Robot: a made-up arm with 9 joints.
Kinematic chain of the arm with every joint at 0, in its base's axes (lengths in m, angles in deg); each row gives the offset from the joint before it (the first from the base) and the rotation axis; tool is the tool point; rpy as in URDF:
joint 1: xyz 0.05 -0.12 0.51 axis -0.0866 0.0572 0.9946
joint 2: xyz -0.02 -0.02 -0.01 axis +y
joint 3: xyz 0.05 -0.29 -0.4 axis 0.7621 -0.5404 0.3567
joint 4: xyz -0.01 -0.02 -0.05 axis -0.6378 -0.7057 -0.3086
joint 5: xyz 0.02 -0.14 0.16 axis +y
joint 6: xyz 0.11 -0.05 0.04 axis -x
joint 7: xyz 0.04 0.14 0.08 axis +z
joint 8: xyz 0 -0.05 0.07 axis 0.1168 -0.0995 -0.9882
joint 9: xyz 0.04 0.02 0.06 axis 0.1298 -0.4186 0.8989
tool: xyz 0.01 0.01 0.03 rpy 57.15 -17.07 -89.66
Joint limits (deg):
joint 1: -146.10..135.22
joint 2: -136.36..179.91
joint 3: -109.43..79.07
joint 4: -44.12..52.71
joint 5: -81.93..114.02
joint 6: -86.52..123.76
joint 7: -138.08..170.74
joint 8: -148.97..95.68
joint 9: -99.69..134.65
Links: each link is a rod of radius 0.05 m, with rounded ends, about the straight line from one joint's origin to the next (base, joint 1, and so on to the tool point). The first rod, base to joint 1, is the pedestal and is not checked.
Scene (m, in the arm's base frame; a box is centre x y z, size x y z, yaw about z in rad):
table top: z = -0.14
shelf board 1: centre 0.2 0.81 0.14 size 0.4 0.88 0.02 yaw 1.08
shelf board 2: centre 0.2 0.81 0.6 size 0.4 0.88 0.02 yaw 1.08
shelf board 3: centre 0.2 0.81 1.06 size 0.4 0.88 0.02 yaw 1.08
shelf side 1: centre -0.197 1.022 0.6 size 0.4 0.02 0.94 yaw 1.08
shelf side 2: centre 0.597 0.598 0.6 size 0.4 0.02 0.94 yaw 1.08
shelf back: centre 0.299 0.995 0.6 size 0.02 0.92 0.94 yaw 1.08
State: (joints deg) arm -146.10 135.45 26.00 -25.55 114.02 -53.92 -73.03 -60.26 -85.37
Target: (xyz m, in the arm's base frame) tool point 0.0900 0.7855 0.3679
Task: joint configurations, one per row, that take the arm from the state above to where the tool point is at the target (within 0.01 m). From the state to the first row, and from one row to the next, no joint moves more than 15 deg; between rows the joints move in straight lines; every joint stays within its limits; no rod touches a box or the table.
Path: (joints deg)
1: -139.80 140.69 37.64 -29.14 112.51 -41.23 -71.72 -63.81 -84.65
2: -133.50 145.93 49.27 -32.72 111.00 -28.53 -70.42 -67.36 -83.94
3: -127.20 151.16 60.91 -36.31 109.49 -15.84 -69.11 -70.91 -83.22
4: -119.82 140.21 56.61 -29.42 105.52 -19.48 -69.66 -69.86 -83.46
5: -112.44 129.25 52.30 -22.53 101.55 -23.12 -70.22 -68.80 -83.71
6: -105.06 118.30 48.00 -15.64 97.59 -26.76 -70.77 -67.75 -83.95
7: -112.22 114.72 38.83 -16.16 99.86 -39.34 -71.65 -64.79 -84.29
8: -119.38 111.15 29.66 -16.68 102.13 -51.93 -72.54 -61.83 -84.63
9: -126.54 107.57 20.50 -17.19 104.40 -64.52 -73.43 -58.86 -84.97

